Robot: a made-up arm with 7 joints.
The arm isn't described. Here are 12 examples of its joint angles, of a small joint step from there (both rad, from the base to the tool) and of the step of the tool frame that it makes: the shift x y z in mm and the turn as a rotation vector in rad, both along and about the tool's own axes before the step.
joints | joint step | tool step
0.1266 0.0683 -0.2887 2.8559 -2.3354 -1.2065 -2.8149 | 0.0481 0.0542 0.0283 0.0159 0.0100 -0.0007 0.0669 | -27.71 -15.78 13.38 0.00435 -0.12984 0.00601
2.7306 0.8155 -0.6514 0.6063 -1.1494 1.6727 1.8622 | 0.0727 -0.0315 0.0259 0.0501 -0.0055 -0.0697 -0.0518 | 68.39 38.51 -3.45 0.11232 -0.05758 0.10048
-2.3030 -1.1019 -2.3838 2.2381 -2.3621 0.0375 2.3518 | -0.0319 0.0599 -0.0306 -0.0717 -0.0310 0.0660 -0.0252 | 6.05 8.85 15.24 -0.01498 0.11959 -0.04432
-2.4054 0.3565 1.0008 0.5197 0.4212 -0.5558 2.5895 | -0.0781 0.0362 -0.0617 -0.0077 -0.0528 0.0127 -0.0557 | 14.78 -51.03 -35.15 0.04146 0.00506 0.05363
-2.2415 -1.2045 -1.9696 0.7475 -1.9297 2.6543 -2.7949 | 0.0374 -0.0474 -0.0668 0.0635 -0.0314 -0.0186 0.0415 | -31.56 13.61 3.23 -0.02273 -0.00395 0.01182
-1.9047 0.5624 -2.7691 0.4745 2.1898 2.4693 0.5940 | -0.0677 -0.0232 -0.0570 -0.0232 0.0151 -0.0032 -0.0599 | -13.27 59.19 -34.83 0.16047 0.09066 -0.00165
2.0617 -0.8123 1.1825 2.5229 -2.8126 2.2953 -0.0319 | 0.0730 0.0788 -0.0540 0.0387 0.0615 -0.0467 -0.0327 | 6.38 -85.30 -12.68 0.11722 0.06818 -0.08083
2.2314 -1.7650 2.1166 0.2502 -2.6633 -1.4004 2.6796 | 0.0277 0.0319 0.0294 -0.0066 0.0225 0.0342 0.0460 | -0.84 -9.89 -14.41 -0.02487 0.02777 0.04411
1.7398 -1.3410 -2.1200 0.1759 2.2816 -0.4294 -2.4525 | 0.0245 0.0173 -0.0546 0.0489 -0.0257 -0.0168 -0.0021 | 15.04 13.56 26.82 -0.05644 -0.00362 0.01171
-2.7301 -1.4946 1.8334 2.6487 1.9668 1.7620 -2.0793 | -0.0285 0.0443 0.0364 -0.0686 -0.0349 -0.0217 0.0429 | -5.31 35.97 -56.52 -0.12275 -0.05214 0.02087
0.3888 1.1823 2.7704 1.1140 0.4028 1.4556 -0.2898 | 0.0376 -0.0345 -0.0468 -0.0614 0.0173 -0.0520 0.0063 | -28.95 -8.68 62.65 0.00976 -0.08386 0.03486
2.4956 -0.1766 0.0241 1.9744 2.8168 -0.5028 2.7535 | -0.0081 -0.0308 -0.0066 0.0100 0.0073 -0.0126 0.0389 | 17.20 22.79 8.93 -0.04960 -0.01826 0.02690
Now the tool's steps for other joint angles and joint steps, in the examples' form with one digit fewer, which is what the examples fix.
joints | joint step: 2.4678 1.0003 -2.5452 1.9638 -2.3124 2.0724 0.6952 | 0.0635 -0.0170 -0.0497 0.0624 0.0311 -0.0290 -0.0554
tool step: -18.9 -51.2 30.0 0.0634 -0.0235 -0.0897
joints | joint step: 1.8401 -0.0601 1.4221 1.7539 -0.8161 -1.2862 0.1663 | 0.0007 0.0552 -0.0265 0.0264 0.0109 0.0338 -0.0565
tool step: 7.8 40.6 16.3 -0.0271 0.0545 -0.0935
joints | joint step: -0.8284 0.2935 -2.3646 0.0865 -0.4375 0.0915 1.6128 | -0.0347 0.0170 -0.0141 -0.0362 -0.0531 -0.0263 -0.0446
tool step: 4.1 9.5 26.7 0.0139 0.0446 -0.0253
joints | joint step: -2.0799 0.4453 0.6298 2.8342 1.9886 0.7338 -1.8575 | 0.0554 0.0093 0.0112 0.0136 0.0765 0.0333 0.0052
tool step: -17.7 -23.4 -15.2 -0.0293 -0.0398 0.1400
